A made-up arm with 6 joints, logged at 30 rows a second.
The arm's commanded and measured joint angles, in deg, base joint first. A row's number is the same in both.
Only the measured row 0 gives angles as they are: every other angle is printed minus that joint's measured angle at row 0.
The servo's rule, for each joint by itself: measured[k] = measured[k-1] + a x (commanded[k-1-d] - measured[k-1]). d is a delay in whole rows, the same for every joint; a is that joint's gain. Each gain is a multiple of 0.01, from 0.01 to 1. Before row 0 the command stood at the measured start. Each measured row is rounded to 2 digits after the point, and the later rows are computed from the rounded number. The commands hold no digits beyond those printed.
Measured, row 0:
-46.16, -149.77, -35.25, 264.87, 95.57, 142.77
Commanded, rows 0 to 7:
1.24, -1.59, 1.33, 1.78, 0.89, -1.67
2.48, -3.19, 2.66, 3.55, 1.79, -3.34
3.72, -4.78, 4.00, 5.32, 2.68, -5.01
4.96, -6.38, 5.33, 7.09, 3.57, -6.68
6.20, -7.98, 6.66, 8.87, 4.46, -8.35
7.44, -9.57, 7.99, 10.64, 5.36, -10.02
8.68, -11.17, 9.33, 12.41, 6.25, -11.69
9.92, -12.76, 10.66, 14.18, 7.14, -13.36
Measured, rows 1 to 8:
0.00, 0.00, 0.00, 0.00, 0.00, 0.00
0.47, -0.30, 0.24, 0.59, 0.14, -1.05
1.23, -0.85, 0.68, 1.57, 0.40, -2.49
2.18, -1.60, 1.28, 2.81, 0.76, -4.08
3.24, -2.51, 2.01, 4.22, 1.21, -5.72
4.36, -3.55, 2.85, 5.75, 1.73, -7.38
5.53, -4.69, 3.78, 7.36, 2.31, -9.04
6.73, -5.92, 4.78, 9.03, 2.94, -10.71
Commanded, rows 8 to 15:
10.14, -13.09, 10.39, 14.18, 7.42, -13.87
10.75, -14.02, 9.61, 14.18, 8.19, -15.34
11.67, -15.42, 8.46, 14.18, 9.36, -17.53
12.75, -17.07, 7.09, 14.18, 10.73, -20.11
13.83, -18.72, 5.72, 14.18, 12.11, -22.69
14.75, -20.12, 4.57, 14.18, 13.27, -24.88
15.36, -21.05, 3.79, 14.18, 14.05, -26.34
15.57, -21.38, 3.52, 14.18, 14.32, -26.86
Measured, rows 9 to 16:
7.94, -7.22, 5.84, 10.73, 3.61, -12.38
8.78, -8.34, 6.66, 11.87, 4.22, -13.32
9.53, -9.42, 7.19, 12.63, 4.86, -14.59
10.34, -10.56, 7.42, 13.14, 5.58, -16.44
11.26, -11.80, 7.36, 13.48, 6.40, -18.75
12.24, -13.11, 7.06, 13.71, 7.31, -21.23
13.19, -14.44, 6.61, 13.87, 8.26, -23.53
14.01, -15.70, 6.10, 13.97, 9.19, -25.30

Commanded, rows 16 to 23:
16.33, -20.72, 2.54, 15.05, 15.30, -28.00
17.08, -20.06, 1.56, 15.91, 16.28, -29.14
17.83, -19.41, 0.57, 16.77, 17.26, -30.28
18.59, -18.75, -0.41, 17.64, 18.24, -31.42
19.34, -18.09, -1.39, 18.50, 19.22, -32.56
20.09, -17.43, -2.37, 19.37, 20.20, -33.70
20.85, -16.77, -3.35, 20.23, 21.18, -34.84
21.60, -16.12, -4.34, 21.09, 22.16, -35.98
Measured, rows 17 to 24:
14.60, -16.78, 5.64, 14.04, 10.01, -26.28
15.26, -17.53, 5.08, 14.37, 10.86, -27.36
15.95, -18.01, 4.45, 14.88, 11.73, -28.48
16.66, -18.28, 3.75, 15.50, 12.61, -29.61
17.39, -18.37, 3.00, 16.21, 13.51, -30.75
18.13, -18.32, 2.21, 16.97, 14.42, -31.89
18.87, -18.15, 1.39, 17.76, 15.34, -33.03
19.62, -17.89, 0.54, 18.58, 16.27, -34.17

